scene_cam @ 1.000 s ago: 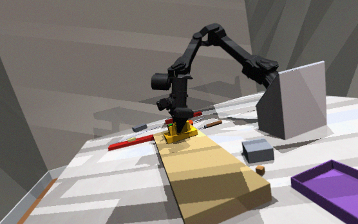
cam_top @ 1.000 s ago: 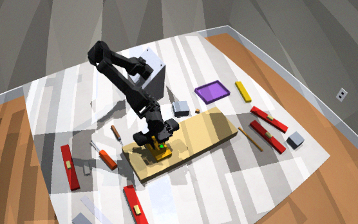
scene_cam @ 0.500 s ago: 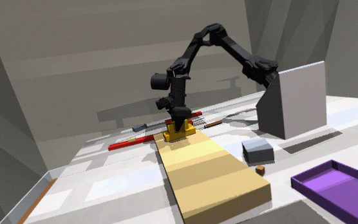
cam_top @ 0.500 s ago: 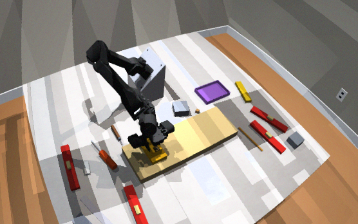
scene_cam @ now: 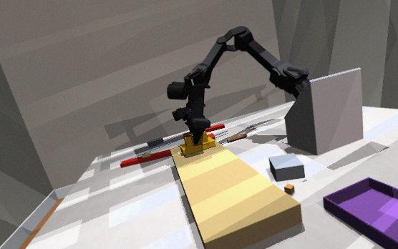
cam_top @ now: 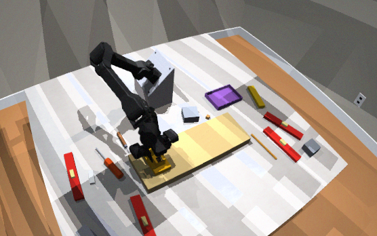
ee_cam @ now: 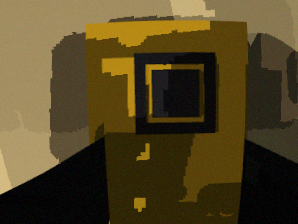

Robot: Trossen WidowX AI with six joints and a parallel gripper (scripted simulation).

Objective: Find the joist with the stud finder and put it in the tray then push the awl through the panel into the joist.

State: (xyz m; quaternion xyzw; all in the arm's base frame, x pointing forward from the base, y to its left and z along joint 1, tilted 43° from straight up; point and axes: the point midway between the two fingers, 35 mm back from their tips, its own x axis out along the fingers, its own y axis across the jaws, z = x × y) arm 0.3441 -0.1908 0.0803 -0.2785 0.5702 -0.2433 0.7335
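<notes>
Right now the purple tray is 51 cm to the left of my gripper tip, 18 cm behind it and 5 cm below it. Round my gripper tip: yellow stud finder: 2 cm above, 1 cm ahead; awl: 17 cm behind, 6 cm to the right, 6 cm below; orange-handled screwdriver: 17 cm to the right, 15 cm behind, 5 cm below.
</notes>
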